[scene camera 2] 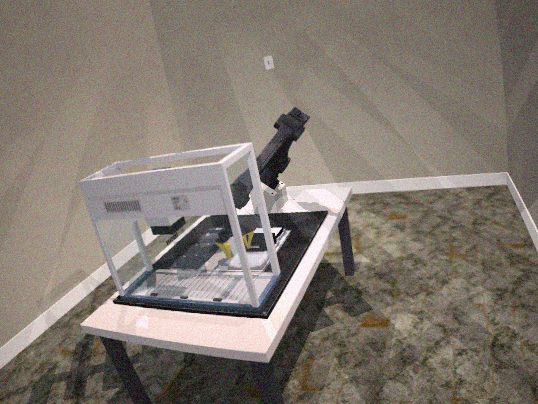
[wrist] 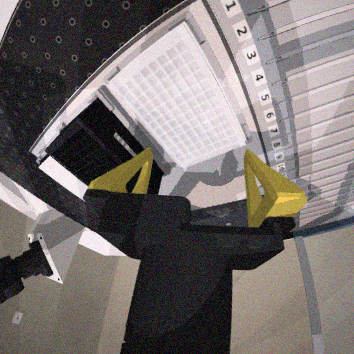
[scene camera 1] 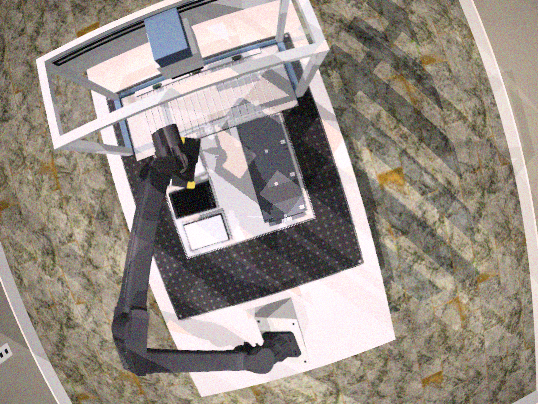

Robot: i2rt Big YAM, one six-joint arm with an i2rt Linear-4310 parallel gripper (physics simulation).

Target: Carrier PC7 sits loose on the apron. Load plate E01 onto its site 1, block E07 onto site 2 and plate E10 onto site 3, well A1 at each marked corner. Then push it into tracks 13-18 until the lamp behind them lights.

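Places are measured from the arm's base along level axes (x ahead, y left, z up), in millimetres.
Pixels of known places: gripper, fingertip midpoint: [wrist: 196, 152]; arm's base at its link origin: [scene camera 2: 266, 180] [wrist: 41, 257] [scene camera 1: 282, 343].
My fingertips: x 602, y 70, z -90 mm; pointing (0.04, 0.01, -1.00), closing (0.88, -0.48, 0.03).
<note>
For each thing: its middle in the pictures, then the offset to it from my fingertips. "spot": a spot on its surface instead. Level surfaces: height alone.
- long dark grey carrier at the middle of its body: [wrist: 203, 229] [scene camera 1: 271, 169] [scene camera 2: 202, 247] dz -27, dx -107, dy -221 mm
- black plate at the middle of its body: [wrist: 106, 161] [scene camera 1: 192, 200] [scene camera 2: 257, 242] dz -9, dx -109, dy +36 mm
- ribbed track deck at its surface level: dz -42 mm
- grey box at a spot on its surface: [scene camera 1: 167, 37] spot: dz +418, dx +222, dy -108 mm
- black perforated mat at its surface level: dz -41 mm
A long dark grey carrier [scene camera 1: 267, 162] [scene camera 2: 196, 254] with small white marks lies on the pale apron [scene camera 1: 240, 207]; in the wrist view it is mostly hidden behind the gripper. Three plates stand in a row beside it: a white well plate [scene camera 2: 250, 261] [wrist: 175, 95] nearest the numbered tracks, a black plate [scene camera 1: 194, 200] [wrist: 87, 142] in the middle, and a white one [scene camera 1: 206, 232] farthest out. Plate labels cannot be read. My gripper [scene camera 1: 186, 162] [scene camera 2: 237, 244] [wrist: 196, 152] is open and empty, above the row. In the wrist view its fingertips appear beside the white well plate and black plate.
The ribbed track deck [scene camera 1: 200, 112] [wrist: 320, 90] with printed numbers lies beyond the apron. A white frame [scene camera 1: 95, 124] [scene camera 2: 235, 240] with posts and rails stands over it. A blue and grey box [scene camera 1: 167, 37] hangs from the frame. A black perforated mat [scene camera 1: 250, 270] surrounds the apron.
</note>
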